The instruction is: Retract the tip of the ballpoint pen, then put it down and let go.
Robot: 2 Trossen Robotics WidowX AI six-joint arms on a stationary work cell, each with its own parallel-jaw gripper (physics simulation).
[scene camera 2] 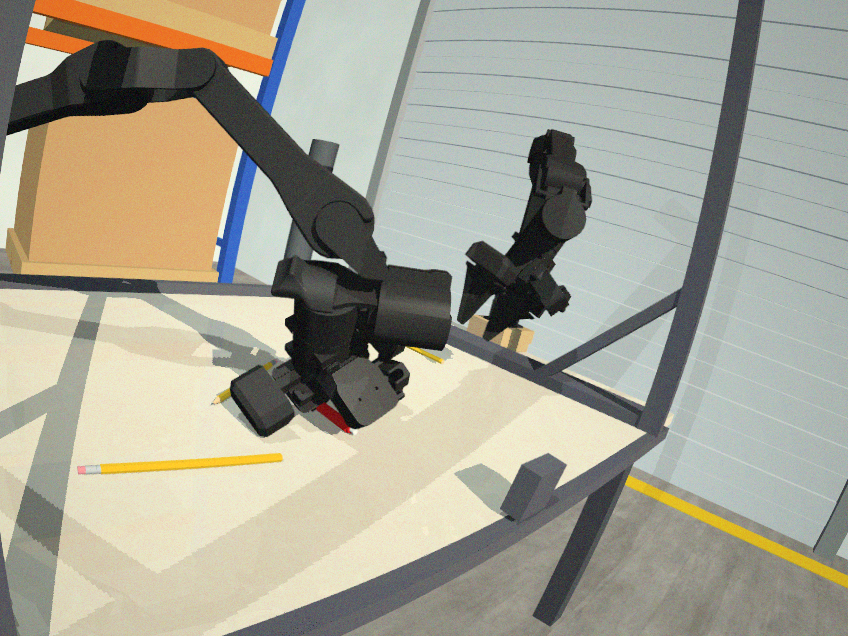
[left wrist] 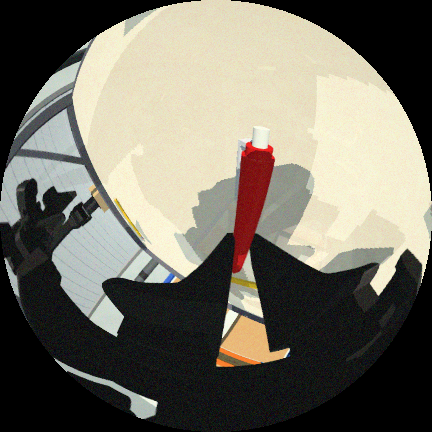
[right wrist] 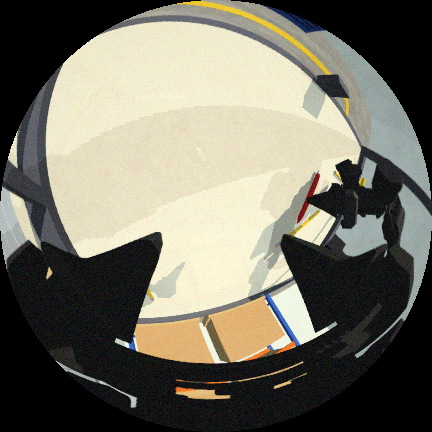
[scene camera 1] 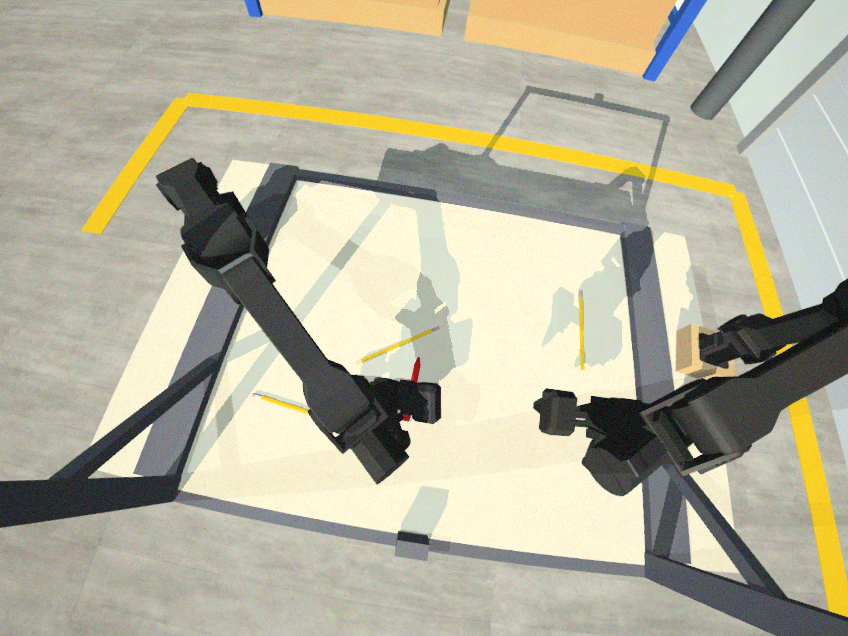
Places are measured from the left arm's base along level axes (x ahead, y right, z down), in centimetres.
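Pixels of known places: left gripper, fingertip midpoint: point(scene camera 2: 316, 404) point(left wrist: 240, 238) point(right wrist: 306, 199) point(scene camera 1: 413, 387); right gripper, fingertip midpoint: point(scene camera 2: 472, 331) point(left wrist: 70, 202) point(right wrist: 224, 240); right arm's base at its link origin: point(left wrist: 95, 200) point(scene camera 1: 712, 351).
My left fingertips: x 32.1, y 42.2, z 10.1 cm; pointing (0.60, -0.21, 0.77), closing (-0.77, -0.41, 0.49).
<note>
For each thing: its top centre in the pictures, then the offset to it from my left fingertips. Level surfaces: height alone.
- red ballpoint pen at its top centre: point(left wrist: 233, 250) point(scene camera 2: 319, 396) point(scene camera 1: 413, 388) point(right wrist: 310, 200) dz -1.2, dx -0.2, dy +0.3 cm
- cream table at its surface level: dz +0.5 cm
- dark block at its top centre: point(scene camera 2: 543, 462) point(scene camera 1: 412, 549) point(right wrist: 344, 87) dz -5.2, dx -7.2, dy +25.2 cm
The red ballpoint pen point(scene camera 1: 416, 370) point(scene camera 2: 333, 418) point(left wrist: 254, 195) point(right wrist: 308, 198) is held across the fingers of my left gripper point(left wrist: 240, 238), low over the cream table point(scene camera 1: 520, 503) point(scene camera 2: 424, 506). Its white button point(left wrist: 260, 137) stands out from the pen's end, toward the front in scene camera 2. Its red pointed end shows in scene camera 1; whether a writing tip sticks out is too small to tell. Touching of pen and table cannot be told. My right gripper point(right wrist: 224, 240) point(scene camera 2: 477, 327) is open and empty, above the table's right part in scene camera 1.
Three yellow pencils lie on the table: one point(scene camera 1: 399, 344) just behind the pen, one point(scene camera 1: 280, 402) point(scene camera 2: 184, 463) partly under the left arm in scene camera 1, one point(scene camera 1: 581, 329) point(scene camera 2: 426, 353) farther right. A dark block point(scene camera 1: 413, 545) point(scene camera 2: 534, 487) stands at the front edge.
</note>
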